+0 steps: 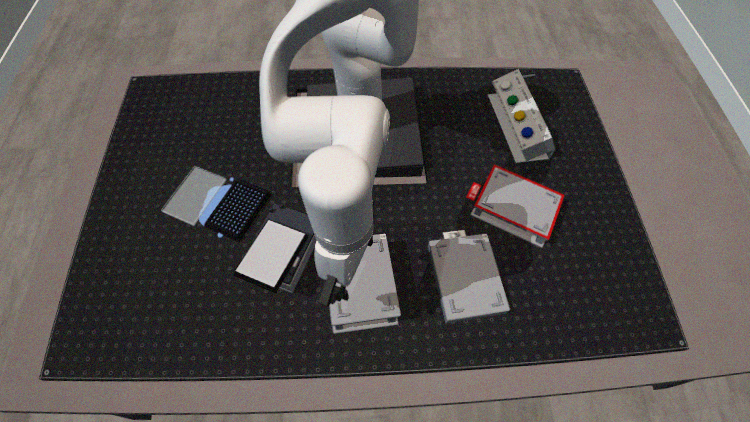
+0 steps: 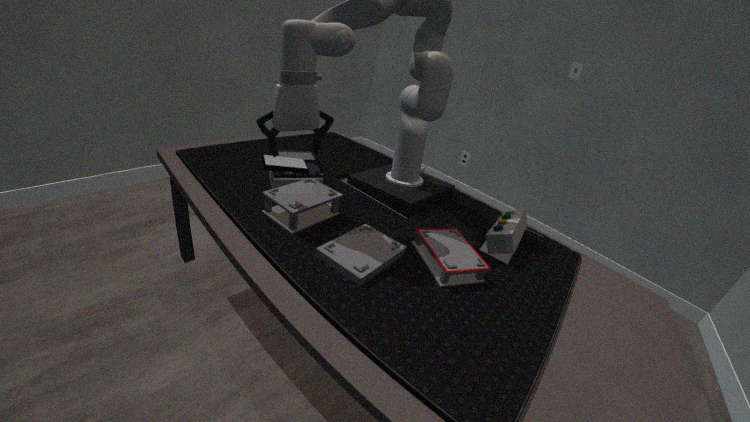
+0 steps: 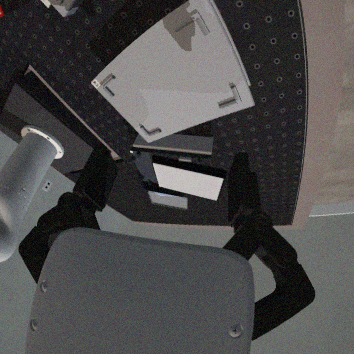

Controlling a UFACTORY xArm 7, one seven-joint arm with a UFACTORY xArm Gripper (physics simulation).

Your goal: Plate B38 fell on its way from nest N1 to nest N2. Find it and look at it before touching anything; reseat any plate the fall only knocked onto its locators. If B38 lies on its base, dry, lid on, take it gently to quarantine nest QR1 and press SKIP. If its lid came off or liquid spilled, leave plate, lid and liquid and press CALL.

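Pixels of known places: gripper, fingertip midpoint: [image 2: 295, 153] [image 3: 168, 159]; arm's base, origin of the base link: [image 2: 404, 179] [image 3: 43, 141].
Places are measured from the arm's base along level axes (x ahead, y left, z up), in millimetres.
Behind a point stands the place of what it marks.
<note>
A black well plate [image 1: 238, 208] {y -275, x 208, z -17 mm} lies flat at the left, lid off, its label unreadable. Blue liquid [image 1: 212, 207] {y -335, x 195, z -29 mm} spreads beside it, partly under the clear lid [image 1: 183, 195] {y -402, x 160, z -28 mm} [image 2: 296, 155] {y -382, x 157, z -27 mm} [image 3: 170, 200] {y -383, x 168, z -28 mm}. A white-topped plate [image 1: 273, 252] {y -188, x 345, z 45 mm} [image 2: 284, 161] {y -193, x 346, z 45 mm} [image 3: 190, 181] {y -189, x 354, z 46 mm} sits tilted and offset on a dark nest [image 1: 300, 270] {y -145, x 361, z -8 mm} [image 3: 175, 143] {y -136, x 342, z -1 mm}. My gripper [image 1: 335, 291] [image 2: 294, 150] {y -50, x 421, z 127 mm} [image 3: 168, 159] {y -50, x 421, z 127 mm} is open and empty, above this plate's area. The red-edged nest QR1 [image 1: 524, 202] {y 319, x 253, z 10 mm} [image 2: 453, 249] {y 316, x 250, z 10 mm} holds no plate. The button box [image 1: 529, 112] {y 381, x 34, z 44 mm} [image 2: 506, 236] {y 397, x 119, z 41 mm} has white, green, yellow and blue buttons.
A raised grey nest [image 1: 369, 288] {y -19, x 420, z 27 mm} [image 2: 302, 195] {y -25, x 406, z 27 mm} [image 3: 170, 75] {y -23, x 410, z 27 mm} stands right beside the dark nest. A lower grey nest [image 1: 466, 275] {y 170, x 396, z -8 mm} [image 2: 361, 249] {y 177, x 403, z -8 mm} stands farther right. The robot's base plate [image 1: 401, 131] {y 86, x 43, z 5 mm} [image 2: 398, 194] {y 61, x 117, z 1 mm} [image 3: 50, 130] {y 6, x 75, z -2 mm} is at the back middle.
</note>
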